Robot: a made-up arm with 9 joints. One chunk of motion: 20 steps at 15 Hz.
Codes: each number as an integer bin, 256 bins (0 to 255) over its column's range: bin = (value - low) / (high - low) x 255, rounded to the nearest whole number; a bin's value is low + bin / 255 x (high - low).
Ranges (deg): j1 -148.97..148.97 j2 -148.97..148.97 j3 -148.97..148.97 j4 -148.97..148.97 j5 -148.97..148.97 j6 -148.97..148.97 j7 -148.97..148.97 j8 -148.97..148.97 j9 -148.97..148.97
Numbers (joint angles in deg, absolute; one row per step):
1: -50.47 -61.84 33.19 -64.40 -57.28 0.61 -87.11 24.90 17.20
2: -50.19 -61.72 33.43 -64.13 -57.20 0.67 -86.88 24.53 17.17
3: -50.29 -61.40 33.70 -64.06 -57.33 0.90 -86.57 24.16 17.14
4: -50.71 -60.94 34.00 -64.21 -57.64 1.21 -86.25 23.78 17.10
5: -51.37 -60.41 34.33 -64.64 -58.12 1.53 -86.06 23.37 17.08
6: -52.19 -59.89 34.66 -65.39 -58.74 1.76 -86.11 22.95 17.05
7: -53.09 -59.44 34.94 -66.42 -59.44 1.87 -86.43 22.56 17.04
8: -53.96 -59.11 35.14 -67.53 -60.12 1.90 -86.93 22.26 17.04
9: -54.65 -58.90 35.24 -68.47 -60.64 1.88 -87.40 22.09 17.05
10: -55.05 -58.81 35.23 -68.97 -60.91 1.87 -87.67 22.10 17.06
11: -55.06 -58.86 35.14 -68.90 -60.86 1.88 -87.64 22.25 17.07
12: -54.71 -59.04 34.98 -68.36 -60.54 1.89 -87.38 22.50 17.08
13: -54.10 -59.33 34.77 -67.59 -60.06 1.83 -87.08 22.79 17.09
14: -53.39 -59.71 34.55 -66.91 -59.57 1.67 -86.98 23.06 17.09
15: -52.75 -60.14 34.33 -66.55 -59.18 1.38 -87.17 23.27 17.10
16: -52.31 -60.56 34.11 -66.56 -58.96 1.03 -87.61 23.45 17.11
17: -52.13 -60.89 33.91 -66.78 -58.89 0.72 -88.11 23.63 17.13
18: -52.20 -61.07 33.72 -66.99 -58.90 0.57 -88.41 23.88 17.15
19: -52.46 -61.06 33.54 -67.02 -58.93 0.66 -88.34 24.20 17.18
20: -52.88 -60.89 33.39 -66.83 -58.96 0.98 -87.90 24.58 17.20
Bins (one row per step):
1: 84 75 156 72 78 128 53 149 142
2: 85 75 156 73 79 128 53 148 142
3: 84 75 156 73 78 128 53 148 142
4: 84 75 157 73 78 129 54 148 142
5: 84 76 157 72 78 129 54 148 142
6: 83 76 157 72 77 129 54 147 142
7: 82 77 157 71 77 129 54 147 142
8: 81 77 158 70 76 129 53 147 142
9: 81 77 158 69 76 129 53 146 142
10: 80 77 158 68 75 129 52 146 142
11: 80 77 158 69 75 129 52 147 142
12: 81 77 157 69 76 129 53 147 142
13: 81 77 157 70 76 129 53 147 142
14: 82 76 157 70 77 129 53 147 142
15: 82 76 157 71 77 129 53 147 142
16: 83 76 157 71 77 128 53 148 142
17: 83 75 157 70 77 128 52 148 142
18: 83 75 156 70 77 128 52 148 142
19: 83 75 156 70 77 128 52 148 142
20: 82 75 156 70 77 128 52 149 142

